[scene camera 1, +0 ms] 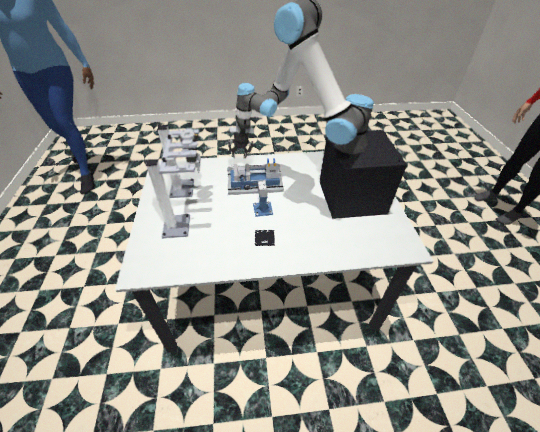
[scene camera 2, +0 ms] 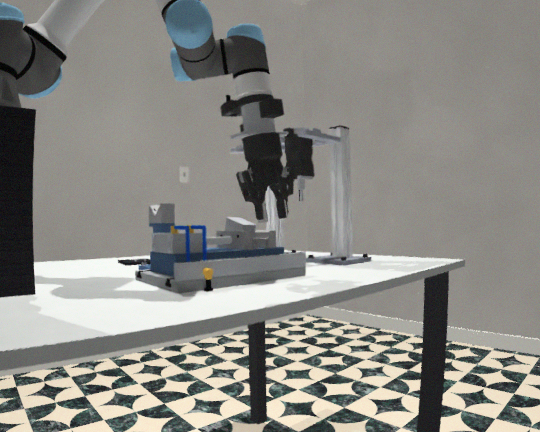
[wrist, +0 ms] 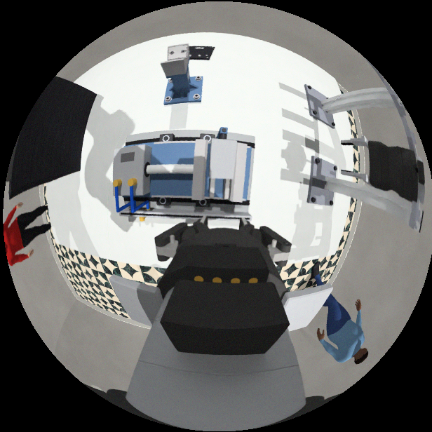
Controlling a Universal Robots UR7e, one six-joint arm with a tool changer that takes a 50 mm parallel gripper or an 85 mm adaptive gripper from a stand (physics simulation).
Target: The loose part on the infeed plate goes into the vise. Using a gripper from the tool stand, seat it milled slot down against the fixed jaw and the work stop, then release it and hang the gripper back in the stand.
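Places are measured from the arm's base along level axes (x ahead, y left, z up), in metres.
Pixels of known places: end effector, tool point: (scene camera 2: 259, 127); arm's base, origin of the base link: (scene camera 1: 350, 144).
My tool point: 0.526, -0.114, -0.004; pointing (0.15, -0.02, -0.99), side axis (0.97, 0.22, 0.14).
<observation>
Ahead of a thing's pixels: the offset from my tool point to its middle, as dx, dy, dz. "pt": to the spot under its first point.
My gripper (scene camera 1: 241, 153) (scene camera 2: 271, 212) (wrist: 223, 222), the black adaptive one, is on the arm, open and empty, above the vise {-0.063, +0.057, -0.254} (scene camera 1: 257, 177) (scene camera 2: 240, 267) (wrist: 172, 189) and apart from it. The light grey part {+0.001, +0.094, -0.201} (scene camera 2: 241, 225) (wrist: 223, 157) lies at the vise's jaw end, between the jaw plates in the wrist view. Its top looks slanted in scene camera 2. Its slot and its contact with the jaw and stop cannot be made out. The black infeed plate {-0.156, +0.460, -0.300} (scene camera 1: 264, 237) (wrist: 201, 52) shows no part on it. The tool stand (scene camera 1: 161, 195) (scene camera 2: 341, 195) holds the other gripper (scene camera 2: 299, 155) (wrist: 392, 170).
A blue pedestal (scene camera 1: 263, 205) (wrist: 182, 90) with a grey angled top stands between the vise and the infeed plate. The black robot base block (scene camera 1: 362, 175) (scene camera 2: 17, 200) (wrist: 52, 135) stands on the table. Blue bent pipes {pt -0.127, -0.025, -0.224} (scene camera 2: 205, 242) (wrist: 132, 197) rise at the vise's other end.
</observation>
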